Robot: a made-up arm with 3 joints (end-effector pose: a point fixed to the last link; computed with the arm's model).
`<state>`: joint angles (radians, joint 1 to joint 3).
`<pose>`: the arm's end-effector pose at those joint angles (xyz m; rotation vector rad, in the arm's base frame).
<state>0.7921 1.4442 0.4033</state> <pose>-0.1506 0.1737 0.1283 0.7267 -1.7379 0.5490</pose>
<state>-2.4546 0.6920 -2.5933</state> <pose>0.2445 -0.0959 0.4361 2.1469 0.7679 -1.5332</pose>
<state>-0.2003 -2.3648 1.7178</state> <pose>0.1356 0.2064 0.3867 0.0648 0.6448 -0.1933</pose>
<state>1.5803 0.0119 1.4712</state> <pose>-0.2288 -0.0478 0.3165 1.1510 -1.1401 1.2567</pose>
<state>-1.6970 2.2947 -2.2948</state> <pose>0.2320 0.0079 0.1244 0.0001 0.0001 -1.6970</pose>
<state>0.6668 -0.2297 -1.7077</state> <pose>-0.1988 0.1352 0.5706 -0.6424 1.8550 0.4415</pose>
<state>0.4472 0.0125 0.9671</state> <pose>-0.1922 0.1620 0.3097 0.2189 -0.9627 0.4106</pose>
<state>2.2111 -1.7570 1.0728</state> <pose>-0.2124 -0.0986 0.4765 -0.7506 0.3768 2.1077</pose>
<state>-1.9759 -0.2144 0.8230</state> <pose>0.2581 0.0204 0.3513 -0.5984 -0.3945 -1.9055</pose>
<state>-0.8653 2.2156 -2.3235</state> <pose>0.1390 0.1903 0.1348 0.0467 0.1011 -0.8644</pose>
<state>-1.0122 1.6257 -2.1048</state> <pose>0.1134 0.2509 0.2003 0.2423 0.4372 -0.9921</pose>
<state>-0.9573 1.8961 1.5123</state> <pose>0.2398 0.0576 0.2572 1.3354 2.5735 -0.1792</pose>
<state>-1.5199 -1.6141 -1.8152</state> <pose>0.2421 -0.2464 0.4847 -2.0108 -2.1158 -0.2913</pose>
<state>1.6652 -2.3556 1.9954</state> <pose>-0.2367 0.0679 0.3549 -0.2996 0.2725 1.6453</pose>
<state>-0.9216 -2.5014 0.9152</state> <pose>0.2786 0.0120 0.4479 0.7260 1.4625 -0.7149</pose>
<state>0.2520 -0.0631 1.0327</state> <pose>-0.1514 0.1977 0.3198 0.1221 -0.9643 0.2319</pose>
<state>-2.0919 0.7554 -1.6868</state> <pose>0.3062 0.0731 0.3638 0.9618 0.5569 -1.9138</pose>
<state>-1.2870 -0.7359 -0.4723</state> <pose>0.1988 0.1369 0.5723 0.7717 1.0289 -1.1181</pose>
